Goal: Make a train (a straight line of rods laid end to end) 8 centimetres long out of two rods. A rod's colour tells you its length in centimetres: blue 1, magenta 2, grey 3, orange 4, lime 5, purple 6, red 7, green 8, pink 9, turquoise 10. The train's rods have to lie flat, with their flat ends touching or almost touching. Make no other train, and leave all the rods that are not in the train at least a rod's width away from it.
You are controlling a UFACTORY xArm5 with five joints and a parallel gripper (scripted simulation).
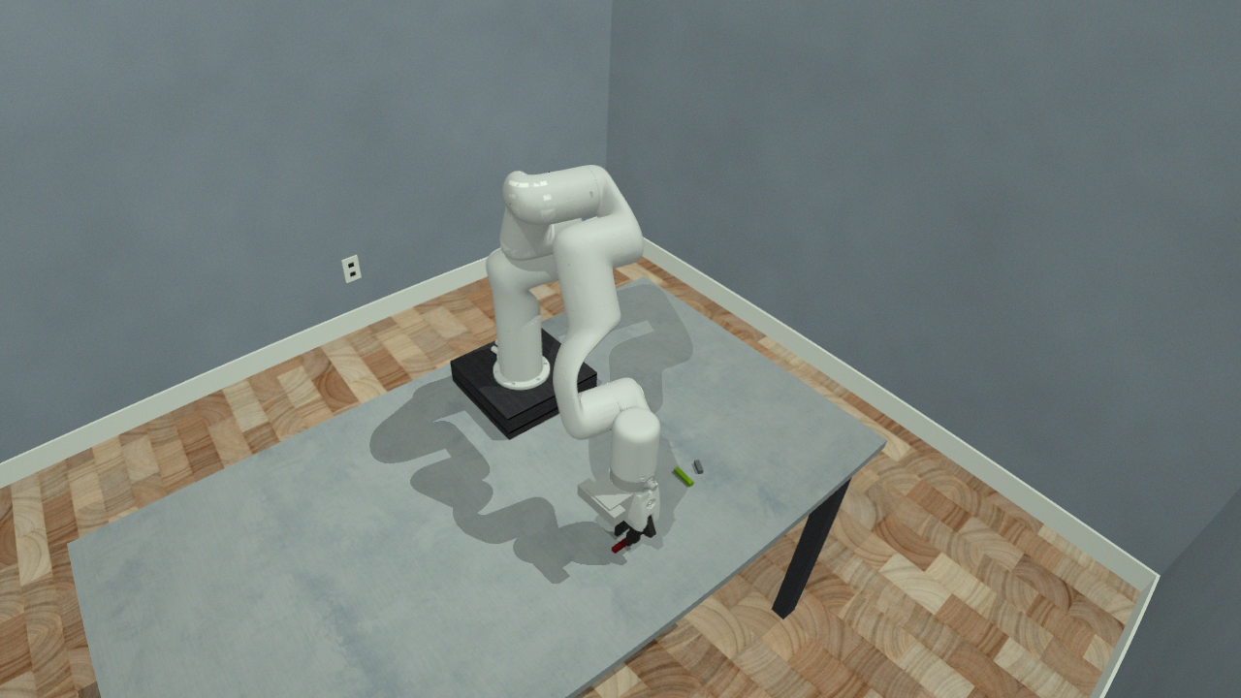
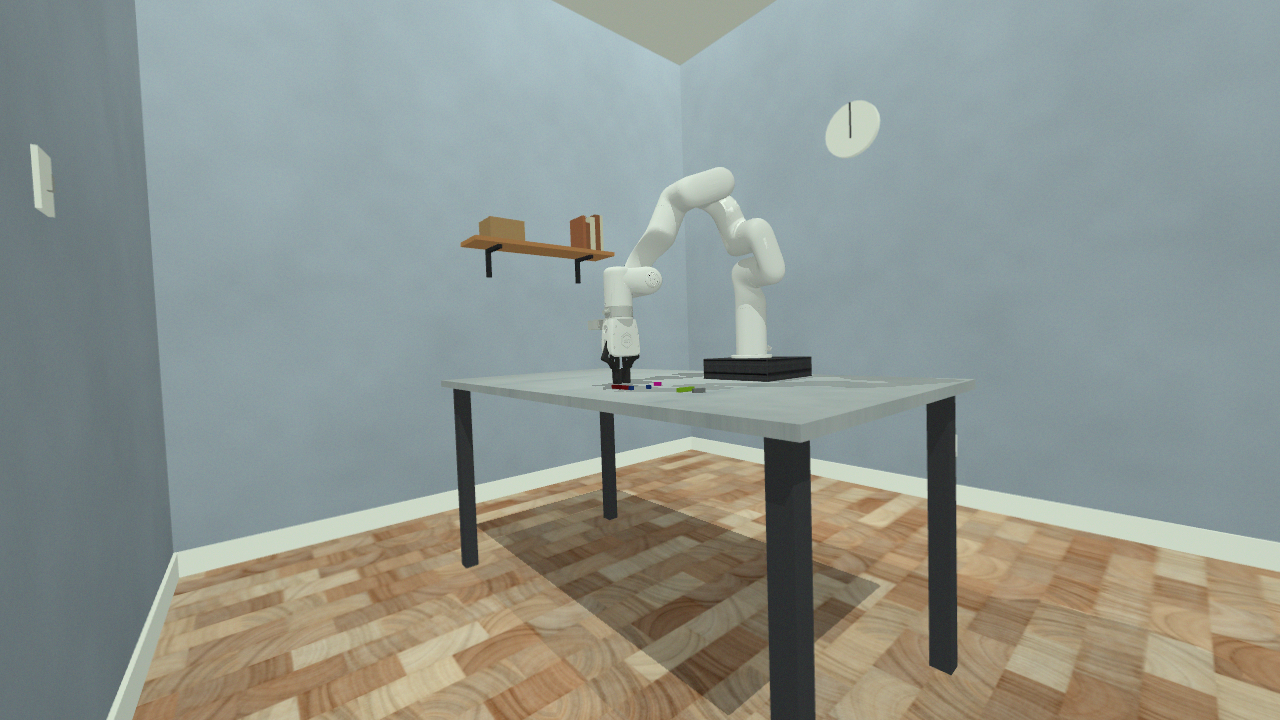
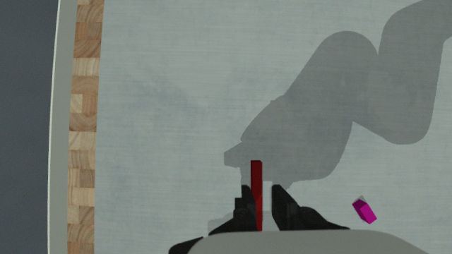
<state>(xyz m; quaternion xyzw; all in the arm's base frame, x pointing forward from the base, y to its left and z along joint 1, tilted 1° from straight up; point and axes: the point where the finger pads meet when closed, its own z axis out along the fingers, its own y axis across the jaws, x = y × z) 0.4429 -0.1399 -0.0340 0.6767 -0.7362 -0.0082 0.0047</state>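
The red rod is 3 cm below my hand. From my hand the other things lie so: lime rod 2 cm behind, 20 cm to the left, 3 cm below; then magenta rod 11 cm behind, 3 cm to the left, 3 cm below; then grey rod 2 cm behind, 24 cm to the left, 3 cm below.
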